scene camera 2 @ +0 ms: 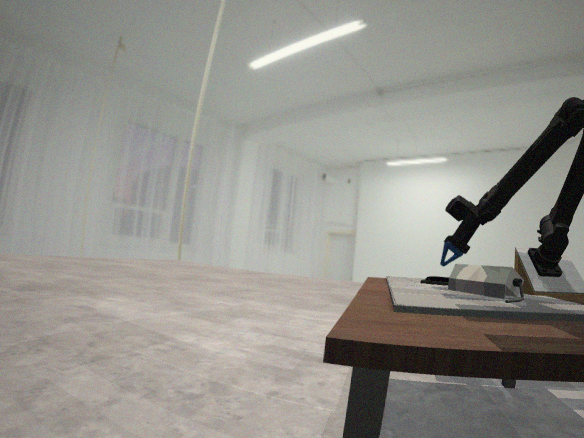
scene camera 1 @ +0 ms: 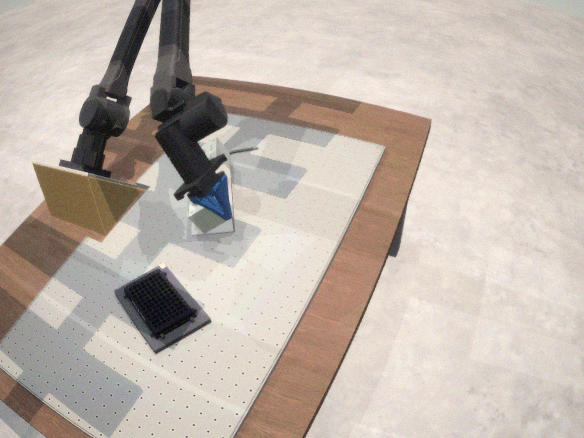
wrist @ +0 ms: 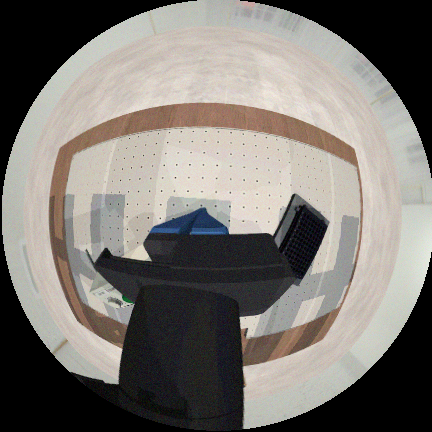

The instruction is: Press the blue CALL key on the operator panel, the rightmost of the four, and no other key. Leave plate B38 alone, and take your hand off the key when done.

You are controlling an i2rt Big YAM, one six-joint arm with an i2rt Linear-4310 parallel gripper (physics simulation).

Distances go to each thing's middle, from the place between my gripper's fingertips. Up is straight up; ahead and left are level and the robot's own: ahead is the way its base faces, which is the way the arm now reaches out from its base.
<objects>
I see my gripper 70 mm past the black gridded tray (scene camera 1: 162,308), 180 mm to the left of it and 60 mm above it.
</objects>
